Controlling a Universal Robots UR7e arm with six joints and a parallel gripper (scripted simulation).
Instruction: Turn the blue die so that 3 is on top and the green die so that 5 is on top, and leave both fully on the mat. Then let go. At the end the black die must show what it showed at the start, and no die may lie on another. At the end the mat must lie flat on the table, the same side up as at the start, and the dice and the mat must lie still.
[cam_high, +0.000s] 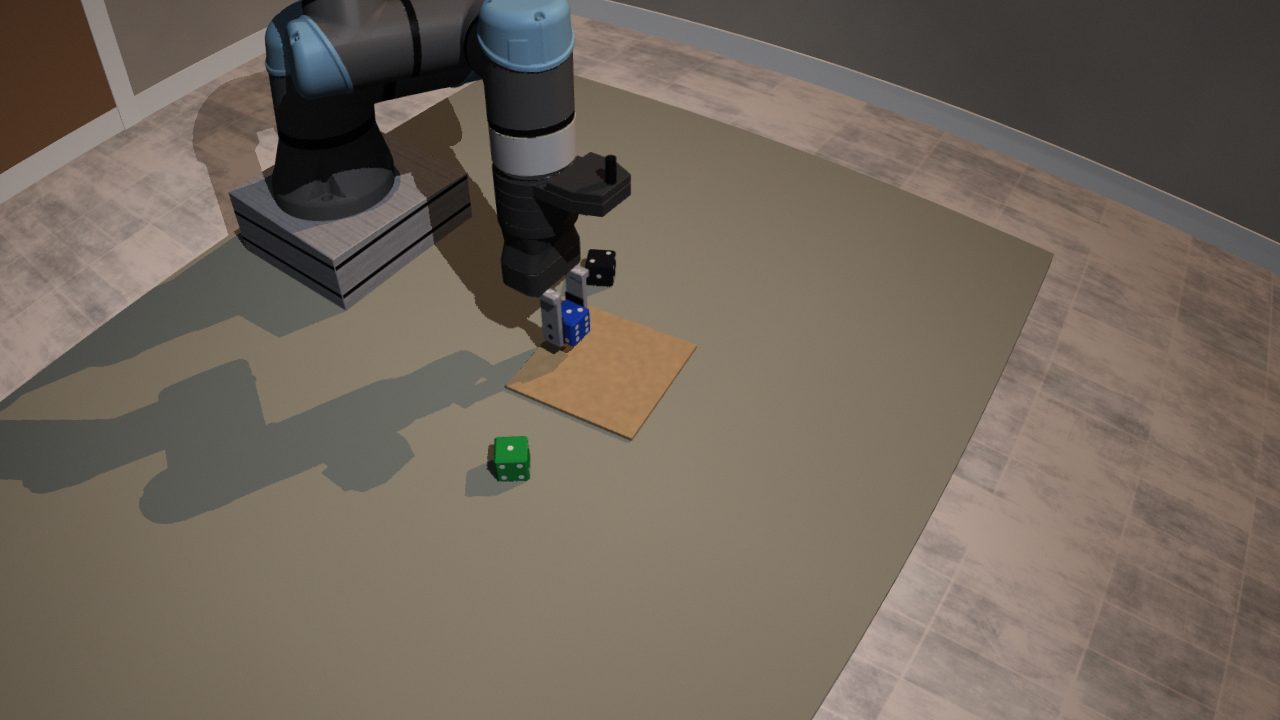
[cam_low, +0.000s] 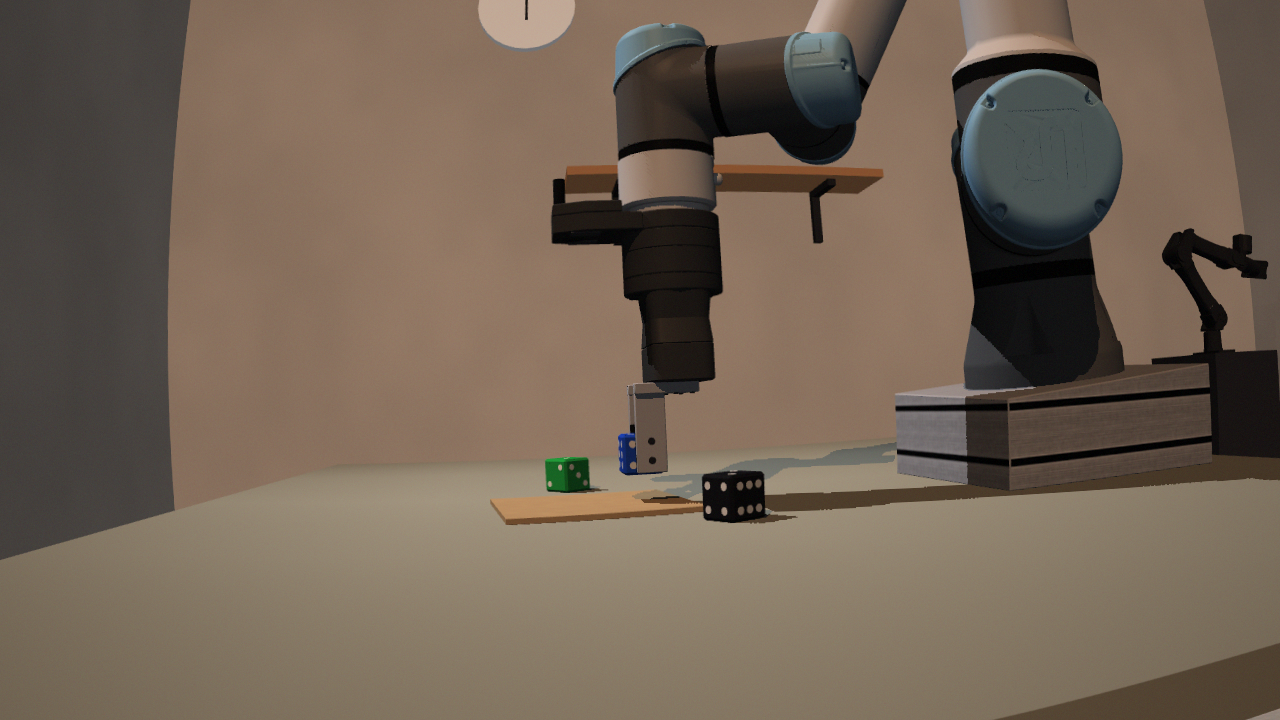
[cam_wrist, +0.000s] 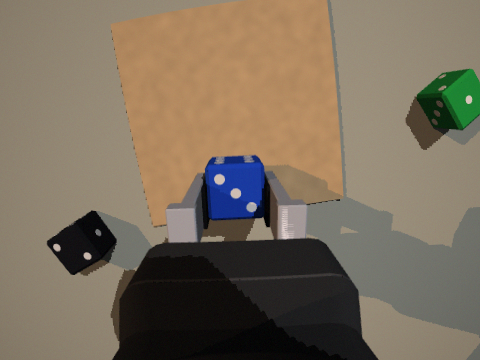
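Now: hand 50 mm short of the brown mat and 40 mm above it. The rest, counted from my hand: green die (50 mm ahead, 150 mm to the right, 30 mm below); black die (40 mm behind, 110 mm to the left, 30 mm below); blue die (10 mm ahead).
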